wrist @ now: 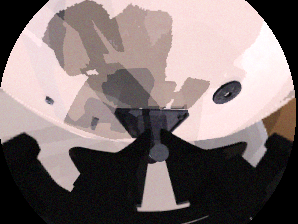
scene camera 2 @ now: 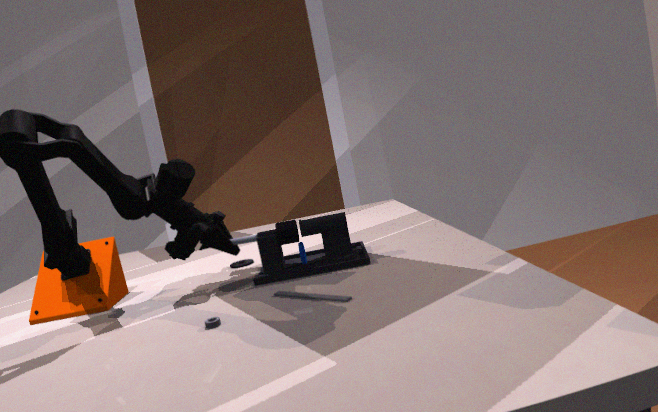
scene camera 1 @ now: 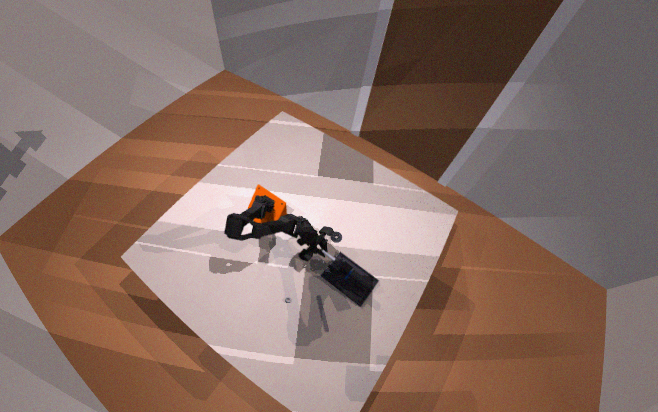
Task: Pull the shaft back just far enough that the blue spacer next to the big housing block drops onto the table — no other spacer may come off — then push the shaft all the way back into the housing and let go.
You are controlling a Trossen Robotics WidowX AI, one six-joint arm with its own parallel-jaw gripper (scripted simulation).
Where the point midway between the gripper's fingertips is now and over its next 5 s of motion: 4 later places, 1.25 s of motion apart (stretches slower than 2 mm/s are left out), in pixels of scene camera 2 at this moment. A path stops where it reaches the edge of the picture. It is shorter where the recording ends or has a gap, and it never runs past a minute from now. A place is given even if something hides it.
The gripper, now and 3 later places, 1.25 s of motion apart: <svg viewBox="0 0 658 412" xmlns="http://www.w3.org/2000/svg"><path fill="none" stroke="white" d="M238 253L244 252L251 251L256 250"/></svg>
